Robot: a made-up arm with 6 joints. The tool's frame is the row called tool. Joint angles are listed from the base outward.
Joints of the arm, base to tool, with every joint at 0 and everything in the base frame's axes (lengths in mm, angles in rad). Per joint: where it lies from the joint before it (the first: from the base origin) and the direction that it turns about. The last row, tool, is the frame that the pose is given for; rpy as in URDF.
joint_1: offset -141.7 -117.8 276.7 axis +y
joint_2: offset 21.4 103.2 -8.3 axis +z
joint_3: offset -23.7 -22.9 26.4 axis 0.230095 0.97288 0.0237
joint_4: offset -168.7 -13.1 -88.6 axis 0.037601 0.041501 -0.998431
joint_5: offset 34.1 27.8 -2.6 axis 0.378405 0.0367 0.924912
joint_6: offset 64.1 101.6 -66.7 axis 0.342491 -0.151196 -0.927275
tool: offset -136.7 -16.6 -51.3 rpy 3.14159 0 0
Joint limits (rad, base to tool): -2..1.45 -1.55..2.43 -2.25..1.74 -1.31..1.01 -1.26..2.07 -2.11..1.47
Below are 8 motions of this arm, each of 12 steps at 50 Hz.
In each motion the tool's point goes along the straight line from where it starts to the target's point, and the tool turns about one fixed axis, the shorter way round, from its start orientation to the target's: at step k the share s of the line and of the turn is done. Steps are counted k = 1, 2, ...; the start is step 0. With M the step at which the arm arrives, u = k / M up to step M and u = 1 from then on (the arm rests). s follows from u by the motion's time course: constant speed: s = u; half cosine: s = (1 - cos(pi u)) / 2; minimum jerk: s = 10 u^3 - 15 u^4 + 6 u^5.
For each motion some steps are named. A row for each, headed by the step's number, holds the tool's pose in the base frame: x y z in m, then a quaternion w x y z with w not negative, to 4 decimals.
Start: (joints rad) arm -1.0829 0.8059 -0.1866 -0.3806 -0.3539 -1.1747
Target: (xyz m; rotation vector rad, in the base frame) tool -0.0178 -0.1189 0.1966 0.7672 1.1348 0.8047
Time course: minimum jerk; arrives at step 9
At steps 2, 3, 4, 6, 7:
2: -0.0214 -0.1327 0.1862 0.6672 0.4124 0.4990 0.3685
3: -0.0209 -0.1307 0.1877 0.6723 0.4027 0.5007 0.3676
4: -0.0202 -0.1279 0.1898 0.6793 0.3891 0.5030 0.3663
6: -0.0186 -0.1220 0.1942 0.6935 0.3601 0.5074 0.3632
7: -0.0181 -0.1200 0.1957 0.6981 0.3502 0.5088 0.3620

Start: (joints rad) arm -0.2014 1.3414 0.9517 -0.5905 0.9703 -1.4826
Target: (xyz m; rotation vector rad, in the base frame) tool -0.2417 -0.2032 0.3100 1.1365 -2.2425 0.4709
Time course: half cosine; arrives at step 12
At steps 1, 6, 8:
1: -0.2519 -0.1953 0.3051 0.3061 0.4018 -0.8496 0.1520
6: -0.2469 -0.1992 0.3075 0.2971 0.4135 -0.8449 0.1640
8: -0.2443 -0.2012 0.3087 0.2925 0.4196 -0.8423 0.1701

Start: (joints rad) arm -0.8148 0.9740 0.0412 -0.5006 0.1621 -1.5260
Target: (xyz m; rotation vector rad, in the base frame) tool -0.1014 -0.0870 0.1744 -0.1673 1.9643 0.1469
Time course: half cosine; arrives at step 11
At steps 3, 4, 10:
3: -0.0913 -0.0910 0.1648 0.5712 -0.0164 0.8157 0.0895
4: -0.0928 -0.0904 0.1662 0.5683 -0.0243 0.8180 0.0855
10: -0.1012 -0.0871 0.1742 0.5505 -0.0694 0.8296 0.0627

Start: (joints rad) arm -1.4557 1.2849 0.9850 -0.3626 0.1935 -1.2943
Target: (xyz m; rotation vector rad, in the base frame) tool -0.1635 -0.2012 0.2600 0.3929 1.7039 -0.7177
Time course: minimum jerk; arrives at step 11
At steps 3, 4, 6, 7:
3: -0.1608 -0.2059 0.2433 0.5847 0.1973 0.7440 -0.2564
4: -0.1612 -0.2052 0.2458 0.5849 0.1931 0.7422 -0.2640
6: -0.1622 -0.2035 0.2521 0.5855 0.1823 0.7374 -0.2834
7: -0.1627 -0.2026 0.2551 0.5856 0.1770 0.7349 -0.2927

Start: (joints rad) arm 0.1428 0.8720 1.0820 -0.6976 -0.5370 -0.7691
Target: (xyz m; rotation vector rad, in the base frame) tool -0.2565 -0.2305 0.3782 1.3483 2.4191 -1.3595
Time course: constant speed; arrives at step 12
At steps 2, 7, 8, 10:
2: -0.2623 -0.2263 0.3790 0.0231 0.4474 0.7769 -0.4424
7: -0.2594 -0.2284 0.3786 0.0256 0.4422 0.7804 -0.4414
8: -0.2588 -0.2288 0.3785 0.0262 0.4411 0.7811 -0.4412
10: -0.2577 -0.2297 0.3784 0.0272 0.4390 0.7824 -0.4409

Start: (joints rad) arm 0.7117 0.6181 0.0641 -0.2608 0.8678 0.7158
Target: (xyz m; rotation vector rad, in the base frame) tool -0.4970 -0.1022 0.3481 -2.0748 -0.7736 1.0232
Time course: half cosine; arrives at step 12
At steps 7, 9, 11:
7: -0.4865 -0.1291 0.3679 0.3523 -0.7702 -0.3175 0.4264
9: -0.4929 -0.1128 0.3559 0.3474 -0.7876 -0.3057 0.4069
11: -0.4965 -0.1034 0.3490 0.3444 -0.7974 -0.2987 0.3954

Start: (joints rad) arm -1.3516 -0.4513 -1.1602 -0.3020 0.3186 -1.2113
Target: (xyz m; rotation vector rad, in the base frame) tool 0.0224 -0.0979 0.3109 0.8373 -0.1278 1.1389
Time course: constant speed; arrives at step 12
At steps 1, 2, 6, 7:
1: 0.0099 -0.0999 0.3049 0.7627 0.4297 -0.0942 0.4741
2: 0.0111 -0.0997 0.3055 0.7625 0.4257 -0.0910 0.4787
6: 0.0156 -0.0990 0.3076 0.7613 0.4094 -0.0781 0.4966
7: 0.0167 -0.0988 0.3082 0.7610 0.4053 -0.0749 0.5011

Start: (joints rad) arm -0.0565 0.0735 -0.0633 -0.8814 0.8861 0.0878
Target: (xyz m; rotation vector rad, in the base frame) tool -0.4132 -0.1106 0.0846 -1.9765 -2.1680 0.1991
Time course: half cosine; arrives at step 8
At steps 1, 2, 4, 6, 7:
1: -0.4006 -0.1111 0.0764 0.0802 -0.6587 -0.7461 0.0551
2: -0.4020 -0.1110 0.0774 0.0825 -0.6598 -0.7447 0.0565
4: -0.4066 -0.1108 0.0804 0.0899 -0.6636 -0.7402 0.0610
6: -0.4113 -0.1107 0.0834 0.0973 -0.6673 -0.7355 0.0655
7: -0.4127 -0.1106 0.0843 0.0996 -0.6684 -0.7341 0.0669

